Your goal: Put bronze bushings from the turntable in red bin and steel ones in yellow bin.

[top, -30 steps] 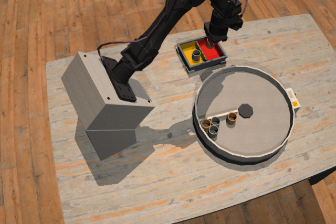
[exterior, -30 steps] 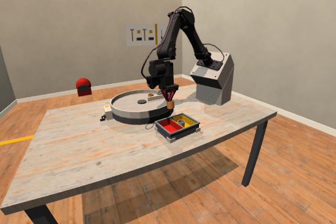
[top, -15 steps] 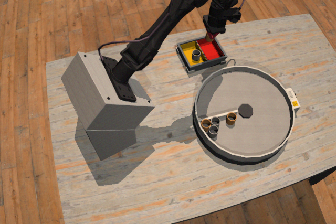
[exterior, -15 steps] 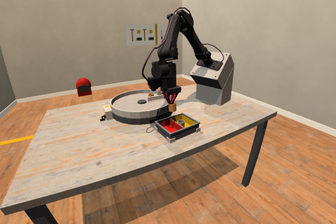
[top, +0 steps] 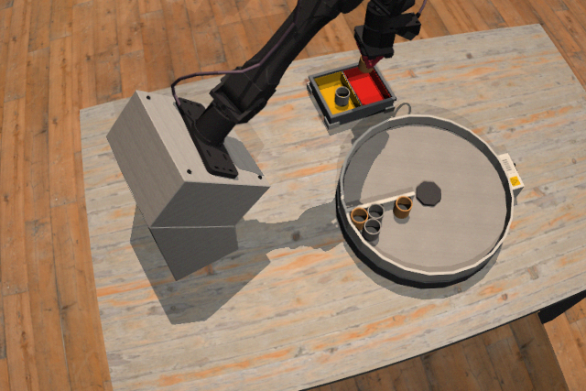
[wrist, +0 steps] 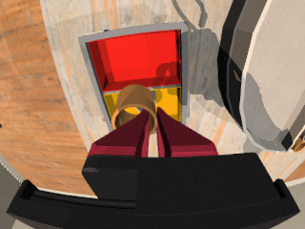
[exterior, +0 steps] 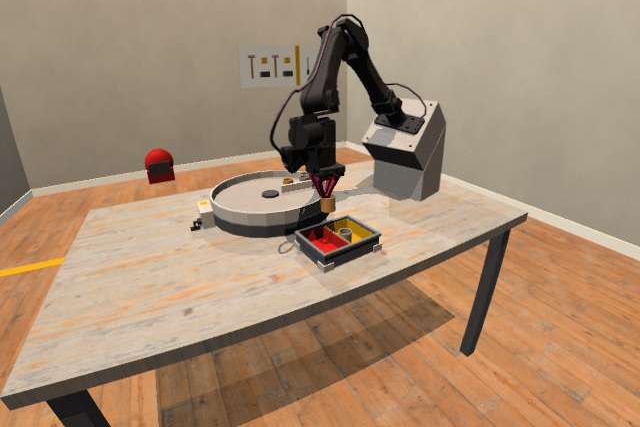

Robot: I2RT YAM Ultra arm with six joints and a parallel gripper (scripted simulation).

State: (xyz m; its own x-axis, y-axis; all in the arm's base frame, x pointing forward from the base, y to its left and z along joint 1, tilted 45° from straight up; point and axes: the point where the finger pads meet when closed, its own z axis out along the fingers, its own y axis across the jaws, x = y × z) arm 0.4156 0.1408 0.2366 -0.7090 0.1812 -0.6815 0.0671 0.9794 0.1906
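My gripper is now 3 cm past the two-part bin tray, 2 cm to the right of it and 13 cm above it. Round my hand: red bin: 2 cm ahead, 2 cm to the left, 14 cm below; turntable: 1 cm ahead, 33 cm to the right, 10 cm below; yellow bin: 7 cm behind, 2 cm to the left, 14 cm below.
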